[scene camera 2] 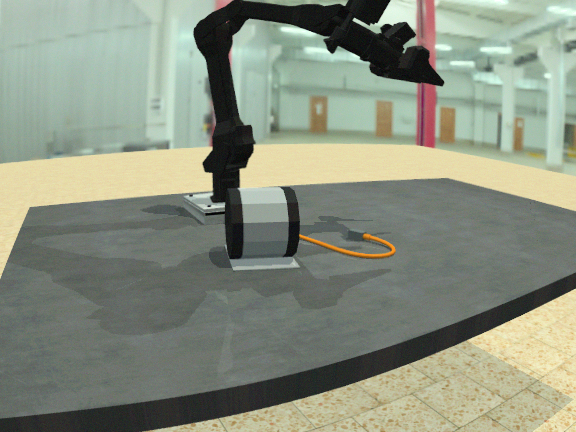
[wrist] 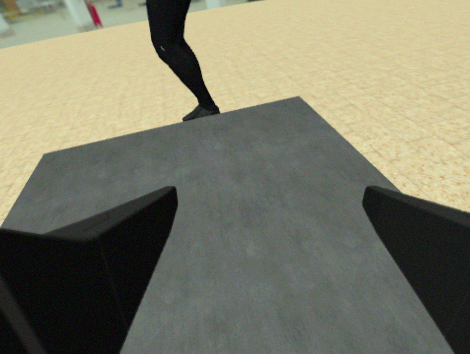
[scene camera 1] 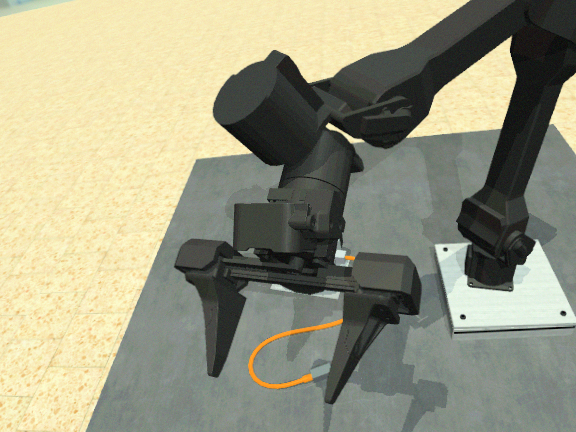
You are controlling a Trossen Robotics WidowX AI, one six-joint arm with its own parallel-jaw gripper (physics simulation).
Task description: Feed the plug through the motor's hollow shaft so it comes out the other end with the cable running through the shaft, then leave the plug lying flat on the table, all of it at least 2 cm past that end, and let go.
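Note:
The grey plug lies on the table, partly behind a finger in scene camera 1. The orange cable curves from it toward the motor. The motor, a light drum with black ends, stands on a thin light base; in scene camera 1 the gripper hides nearly all of it. Its shaft opening does not show. My gripper is open and empty, high above the table. The plug, cable and motor do not show in the wrist view.
The robot's light base plate stands on the dark table, beyond the motor in scene camera 2. A person's dark leg shows beyond the table edge in the wrist view.

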